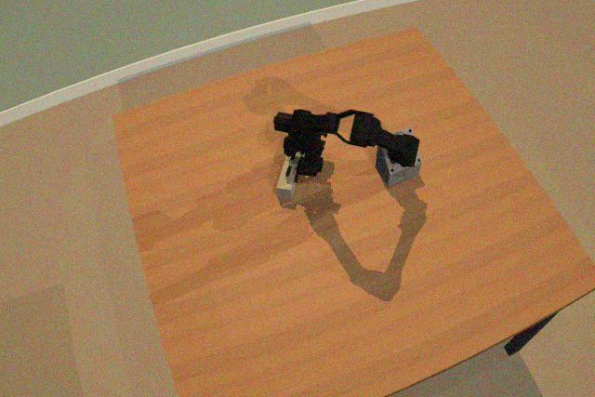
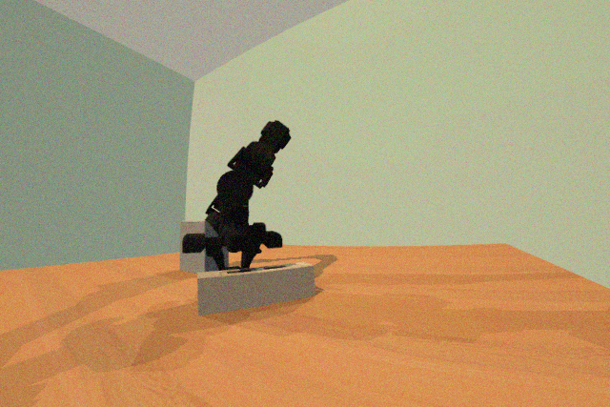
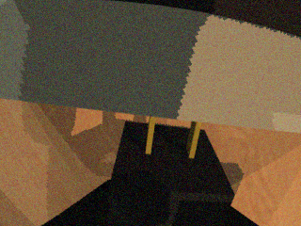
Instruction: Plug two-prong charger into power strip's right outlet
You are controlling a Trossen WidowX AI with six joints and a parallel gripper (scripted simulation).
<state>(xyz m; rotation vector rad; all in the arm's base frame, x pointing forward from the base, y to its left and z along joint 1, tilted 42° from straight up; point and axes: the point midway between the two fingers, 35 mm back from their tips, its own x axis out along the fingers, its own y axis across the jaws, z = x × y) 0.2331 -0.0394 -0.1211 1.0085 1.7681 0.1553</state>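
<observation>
Right now my gripper tip is 10 mm short of the black two-prong charger, 10 mm to the left of it and 10 mm below it.
</observation>
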